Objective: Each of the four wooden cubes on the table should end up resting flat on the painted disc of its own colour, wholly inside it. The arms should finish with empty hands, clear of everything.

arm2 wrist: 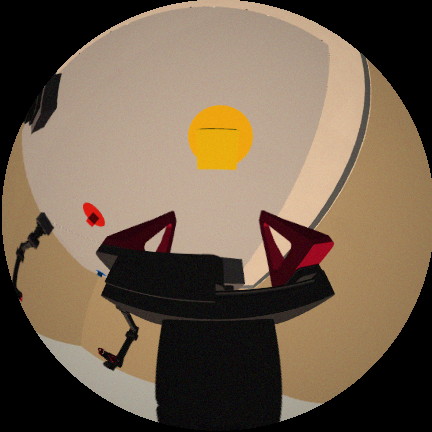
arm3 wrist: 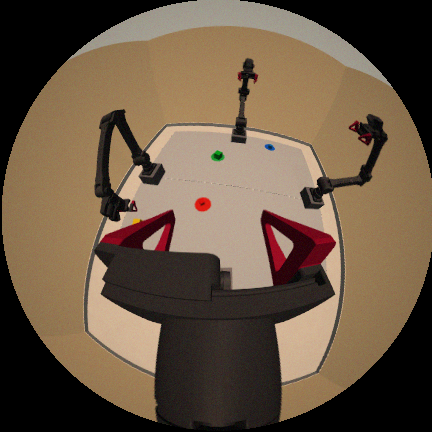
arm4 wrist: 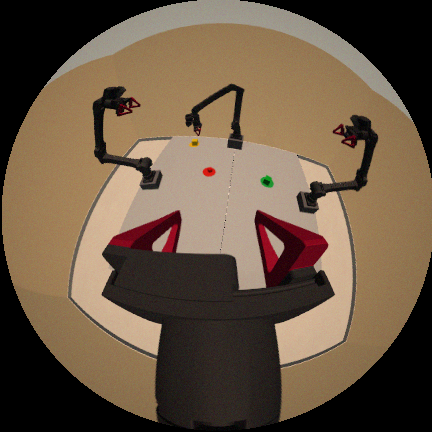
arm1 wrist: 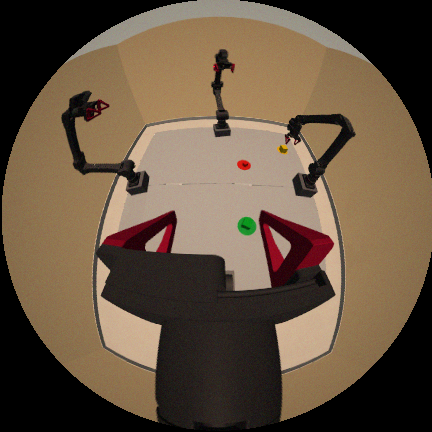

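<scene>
The yellow cube (arm2 wrist: 217, 155) (arm1 wrist: 283, 149) (arm3 wrist: 137, 221) (arm4 wrist: 194, 143) stands on the yellow disc (arm2 wrist: 220, 115); the cube hides the disc's near edge. Arm2's gripper (arm2 wrist: 217, 215) (arm1 wrist: 292, 140) is open above and apart from it. The red cube (arm2 wrist: 93, 219) (arm4 wrist: 210, 171) is on the red disc (arm2 wrist: 88, 208) (arm3 wrist: 198, 206). The green cube (arm3 wrist: 218, 155) (arm4 wrist: 266, 182) (arm1 wrist: 245, 226) is on the green disc (arm1 wrist: 246, 219). The blue cube (arm3 wrist: 270, 147) is on the blue disc, small in view. Arm1's gripper (arm1 wrist: 217, 212), arm3's gripper (arm3 wrist: 217, 212) and arm4's gripper (arm4 wrist: 218, 212) are open, empty and raised.
In the arm1 wrist view, arm4 (arm1 wrist: 73, 140) stands at the left, arm3 (arm1 wrist: 219, 102) at the far side and arm2 (arm1 wrist: 334, 145) at the right, bent over the table. A dark mounting block (arm2 wrist: 46, 105) shows at the left edge of the arm2 wrist view.
</scene>
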